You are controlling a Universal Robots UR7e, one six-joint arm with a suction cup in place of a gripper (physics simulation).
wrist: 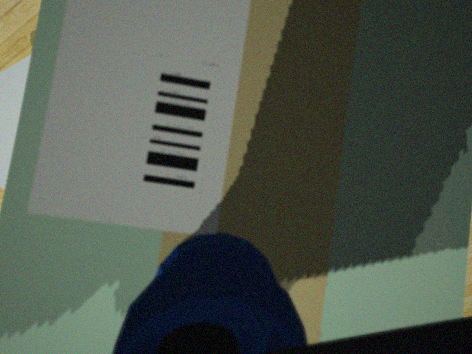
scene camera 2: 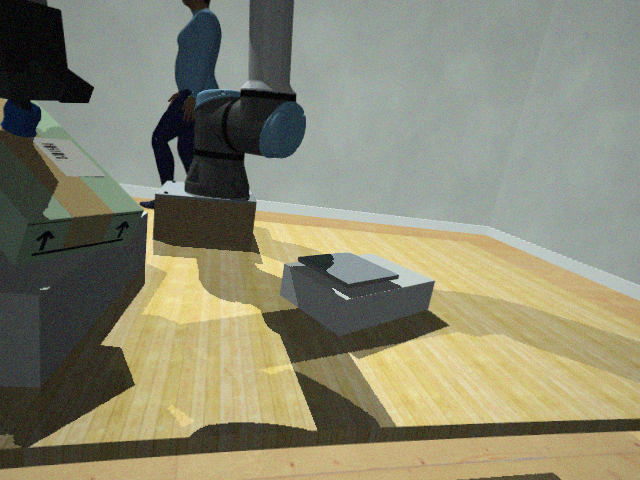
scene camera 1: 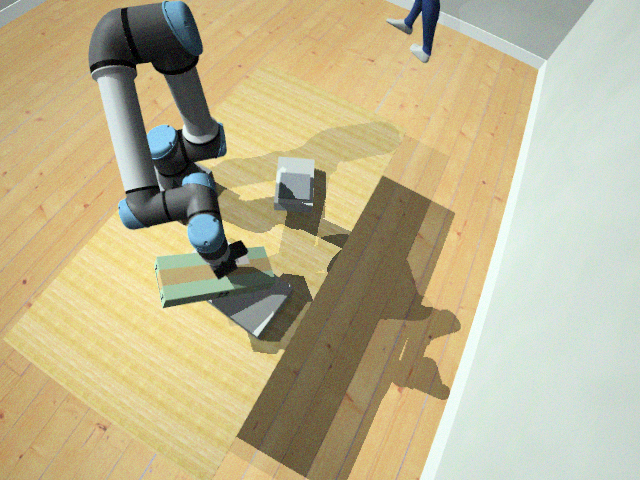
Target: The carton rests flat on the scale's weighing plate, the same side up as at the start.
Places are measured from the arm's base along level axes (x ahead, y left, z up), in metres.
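Pixels of known places: hand at its tool point: [wrist: 200, 255] [scene camera 2: 27, 137]; arm's base at its link origin: [scene camera 2: 217, 192] [scene camera 1: 179, 177].
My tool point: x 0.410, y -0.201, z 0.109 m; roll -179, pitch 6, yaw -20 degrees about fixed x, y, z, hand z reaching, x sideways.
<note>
Ahead of a thing's pixels: the offset from my tool point to its top centre. Level surfaces: height alone.
The green carton [scene camera 1: 186, 273] [scene camera 2: 77, 193] [wrist: 400, 290], with a tan tape strip and a white barcode label on top, hangs under my gripper [scene camera 1: 227, 266] [scene camera 2: 20, 133] [wrist: 210, 270]. The blue suction cup is against its top face, near the label. The arrows on its end face point up in scene camera 2. It lies crosswise over a grey bin; whether it touches the rim is hidden. The grey scale {0.139 m down, 0.064 m back, 0.487 m left} [scene camera 1: 294, 165] [scene camera 2: 382, 310] stands apart from the carton, its raised weighing plate {0.139 m down, 0.044 m back, 0.454 m left} [scene camera 1: 299, 180] [scene camera 2: 356, 268] bare and partly in shadow.
The grey bin {0.117 m down, 0.016 m ahead, 0.003 m left} [scene camera 1: 273, 304] [scene camera 2: 93, 299] stands below the carton. The arm's base pedestal [scene camera 2: 206, 222] stands behind the scale and bin in scene camera 2. A person [scene camera 1: 429, 31] [scene camera 2: 199, 51] is farther back. Dark shadows cross the wooden mat {0.214 m down} [scene camera 1: 129, 351] [scene camera 2: 491, 377].
</note>
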